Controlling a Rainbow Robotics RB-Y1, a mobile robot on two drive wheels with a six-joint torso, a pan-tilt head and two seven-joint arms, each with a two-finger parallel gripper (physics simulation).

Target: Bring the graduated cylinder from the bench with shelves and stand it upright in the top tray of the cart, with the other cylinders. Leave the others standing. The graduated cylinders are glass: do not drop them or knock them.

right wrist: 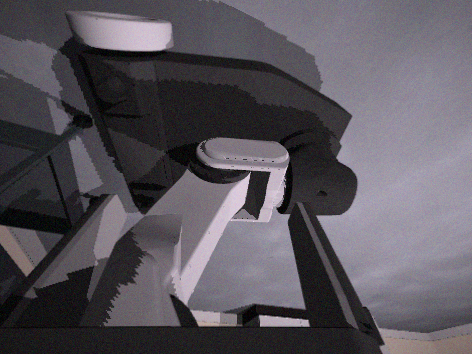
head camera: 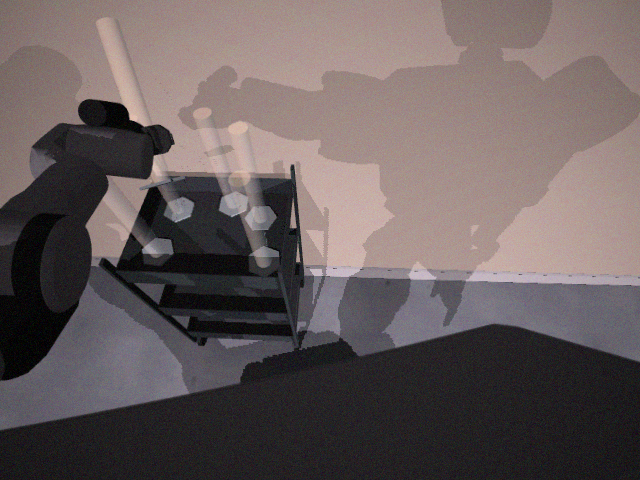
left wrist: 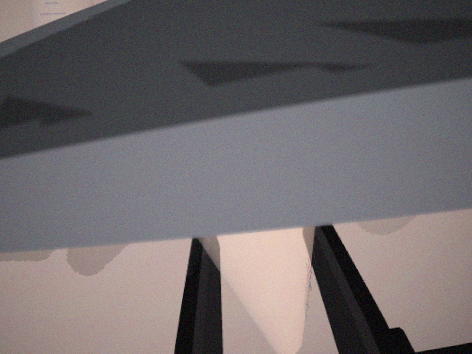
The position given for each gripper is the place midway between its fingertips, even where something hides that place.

Observation:
In view: the left gripper (left wrist: 259, 228), the right gripper (right wrist: 209, 208), a graduated cylinder (left wrist: 244, 131), a graduated cylinder (head camera: 263, 261) and a graduated cylinder (head camera: 156, 251).

